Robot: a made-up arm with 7 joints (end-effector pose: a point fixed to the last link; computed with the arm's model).
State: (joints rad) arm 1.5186 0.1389 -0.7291 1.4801 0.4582 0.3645 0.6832
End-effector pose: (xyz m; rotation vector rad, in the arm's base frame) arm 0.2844 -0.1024 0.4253 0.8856 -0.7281 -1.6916
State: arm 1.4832 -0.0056 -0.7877 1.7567 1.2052 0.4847 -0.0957
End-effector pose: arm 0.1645 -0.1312 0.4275 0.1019 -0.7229 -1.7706
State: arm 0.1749 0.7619 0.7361 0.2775 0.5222 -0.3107 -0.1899
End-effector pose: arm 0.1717 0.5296 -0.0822 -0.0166 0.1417 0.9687
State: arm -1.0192 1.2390 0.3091 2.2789 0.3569 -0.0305 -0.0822
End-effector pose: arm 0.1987 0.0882 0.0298 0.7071 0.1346 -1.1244
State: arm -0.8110 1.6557 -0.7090 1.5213 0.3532 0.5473 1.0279
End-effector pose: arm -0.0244 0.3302 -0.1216 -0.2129 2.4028 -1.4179
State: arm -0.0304 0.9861 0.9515 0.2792 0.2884 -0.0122 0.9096
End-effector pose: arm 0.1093 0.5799 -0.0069 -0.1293 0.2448 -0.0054
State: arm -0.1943 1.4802 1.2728 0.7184 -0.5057 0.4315 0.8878
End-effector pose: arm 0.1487 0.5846 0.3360 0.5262 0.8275 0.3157
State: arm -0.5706 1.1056 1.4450 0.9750 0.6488 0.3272 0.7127
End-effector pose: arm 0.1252 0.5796 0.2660 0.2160 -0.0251 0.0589
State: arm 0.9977 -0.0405 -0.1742 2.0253 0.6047 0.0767 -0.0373
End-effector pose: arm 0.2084 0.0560 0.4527 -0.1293 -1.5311 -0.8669
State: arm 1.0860 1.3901 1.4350 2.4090 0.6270 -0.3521 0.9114
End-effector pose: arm -0.1457 0.0777 0.3593 2.7825 -1.1643 0.5995
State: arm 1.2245 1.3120 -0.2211 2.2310 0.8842 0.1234 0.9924
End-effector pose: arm 0.1777 0.0578 0.4148 1.5247 -0.6223 -1.5895
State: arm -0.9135 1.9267 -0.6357 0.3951 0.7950 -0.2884 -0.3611
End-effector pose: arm 0.1292 0.6067 0.1620 1.8707 1.3407 -0.0899
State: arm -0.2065 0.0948 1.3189 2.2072 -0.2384 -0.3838 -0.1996
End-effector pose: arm 0.1275 0.4005 0.2339 1.2884 -0.4750 0.8616
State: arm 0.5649 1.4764 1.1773 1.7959 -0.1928 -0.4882 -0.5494
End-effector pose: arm -0.0004 0.2358 0.5378 1.8510 -1.7811 1.2776
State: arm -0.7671 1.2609 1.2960 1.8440 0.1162 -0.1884 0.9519
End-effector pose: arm 0.2879 0.2910 0.3141 1.5744 0.3112 -0.9716
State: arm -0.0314 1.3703 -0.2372 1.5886 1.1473 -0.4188 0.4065
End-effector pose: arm 0.3396 0.2486 0.0853 0.3478 -0.2364 -0.9866
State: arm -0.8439 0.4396 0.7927 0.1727 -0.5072 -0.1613 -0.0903
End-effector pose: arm -0.2887 0.3694 -0.1538 0.2829 1.9416 0.0821
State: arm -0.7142 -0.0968 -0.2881 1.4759 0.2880 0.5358 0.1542
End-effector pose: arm 0.1114 -0.0257 -0.1602 -0.7227 1.0396 -0.7880
